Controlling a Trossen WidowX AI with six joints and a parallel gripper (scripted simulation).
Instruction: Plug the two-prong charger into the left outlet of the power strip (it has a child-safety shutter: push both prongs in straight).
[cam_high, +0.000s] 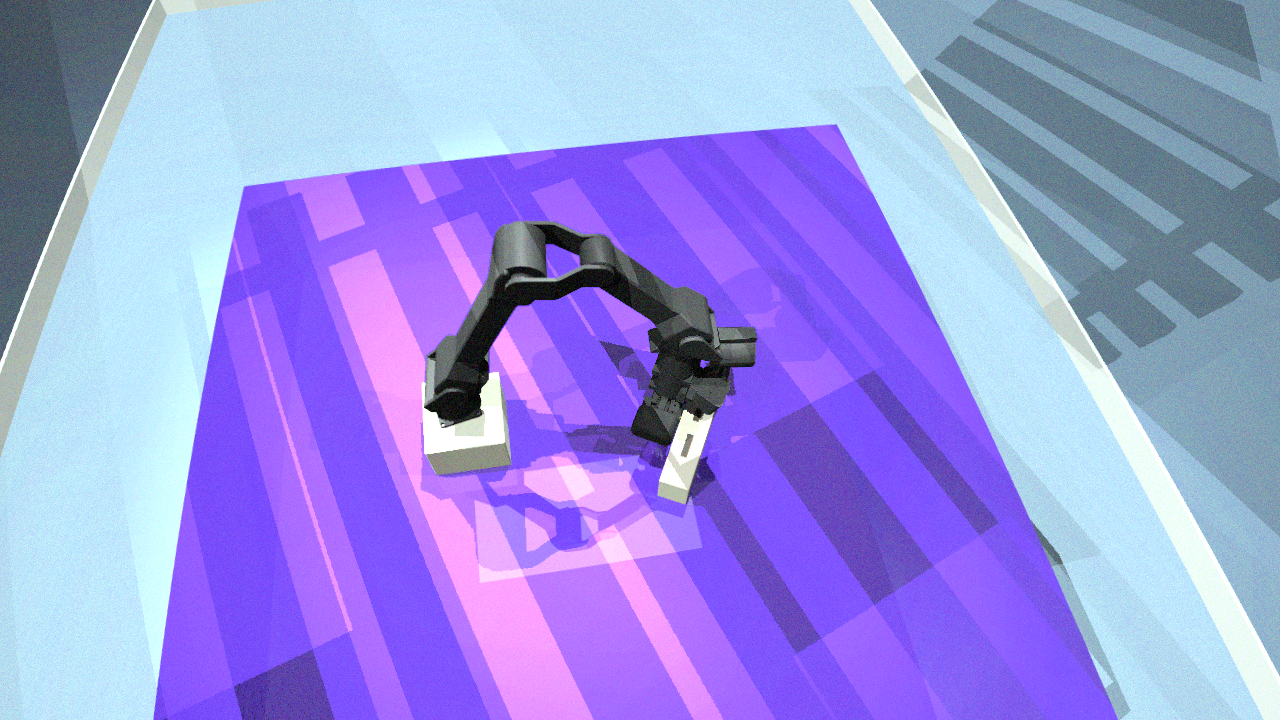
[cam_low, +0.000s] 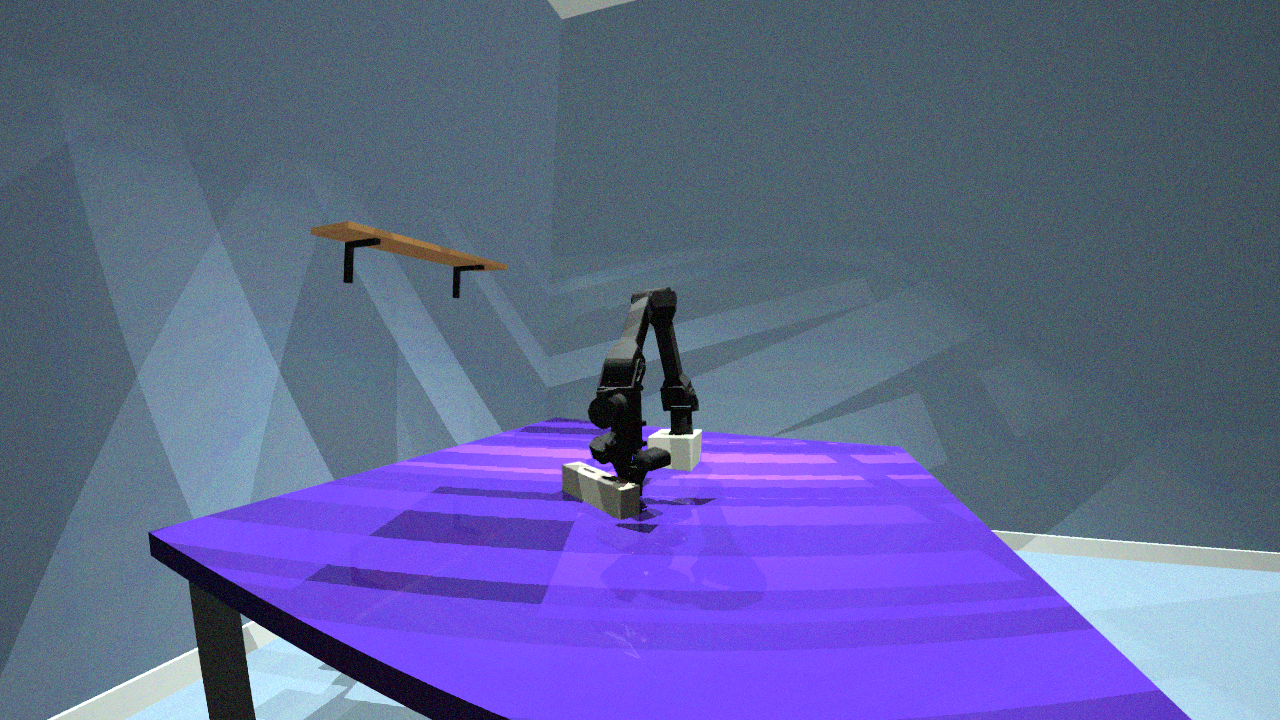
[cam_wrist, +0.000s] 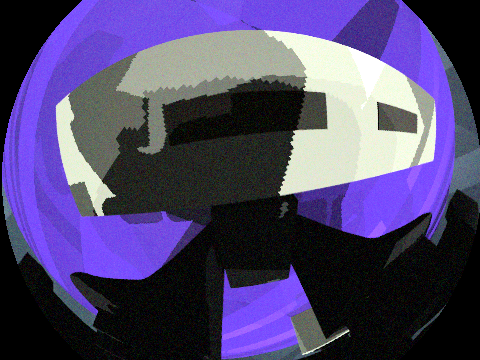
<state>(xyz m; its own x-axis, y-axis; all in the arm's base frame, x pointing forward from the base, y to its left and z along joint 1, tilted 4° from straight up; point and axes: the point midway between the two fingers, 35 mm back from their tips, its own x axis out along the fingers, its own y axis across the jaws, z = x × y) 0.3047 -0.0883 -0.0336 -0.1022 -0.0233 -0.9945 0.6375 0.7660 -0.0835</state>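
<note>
Now: gripper tip 1 cm short of the dark charger, 1 cm to the left of it and 1 cm below it.
</note>
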